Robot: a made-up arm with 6 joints. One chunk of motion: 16 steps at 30 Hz.
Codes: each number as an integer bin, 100 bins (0 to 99) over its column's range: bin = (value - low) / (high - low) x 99, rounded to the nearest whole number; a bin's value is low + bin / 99 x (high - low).
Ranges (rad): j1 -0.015..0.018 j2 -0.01..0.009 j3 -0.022..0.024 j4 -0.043..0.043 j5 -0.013..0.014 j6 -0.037..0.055
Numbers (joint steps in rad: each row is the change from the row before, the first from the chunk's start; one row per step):
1: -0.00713 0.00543 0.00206 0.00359 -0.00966 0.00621
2: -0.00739 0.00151 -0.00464 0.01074 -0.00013 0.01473
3: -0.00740 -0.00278 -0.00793 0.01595 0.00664 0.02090
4: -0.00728 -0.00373 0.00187 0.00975 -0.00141 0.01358
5: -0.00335 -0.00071 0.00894 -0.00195 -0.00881 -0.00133
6: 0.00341 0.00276 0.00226 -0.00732 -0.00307 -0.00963
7: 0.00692 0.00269 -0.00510 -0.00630 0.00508 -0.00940
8: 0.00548 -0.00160 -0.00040 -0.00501 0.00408 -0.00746
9: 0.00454 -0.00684 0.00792 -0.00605 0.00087 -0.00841
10: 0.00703 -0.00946 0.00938 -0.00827 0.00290 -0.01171
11: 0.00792 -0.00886 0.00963 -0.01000 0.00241 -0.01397
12: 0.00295 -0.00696 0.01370 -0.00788 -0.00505 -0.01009
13: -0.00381 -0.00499 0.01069 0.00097 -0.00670 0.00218
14: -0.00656 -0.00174 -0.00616 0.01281 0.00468 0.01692
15: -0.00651 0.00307 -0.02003 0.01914 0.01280 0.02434
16: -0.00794 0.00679 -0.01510 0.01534 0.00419 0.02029
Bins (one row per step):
1: 24 80 52 54 12 46
2: 23 60 37 62 47 56
3: 23 38 30 68 72 62
4: 23 33 51 61 42 54
5: 35 48 67 47 15 38
6: 55 66 52 41 36 29
7: 66 66 36 42 66 30
8: 61 44 46 44 63 32
9: 59 16 64 43 51 31
10: 66 3 68 40 58 27
11: 69 6 68 38 57 25
12: 54 16 77 40 29 29
13: 34 26 70 51 23 42
14: 25 43 34 64 65 58
15: 25 68 4 72 95 66
16: 21 87 15 67 63 62

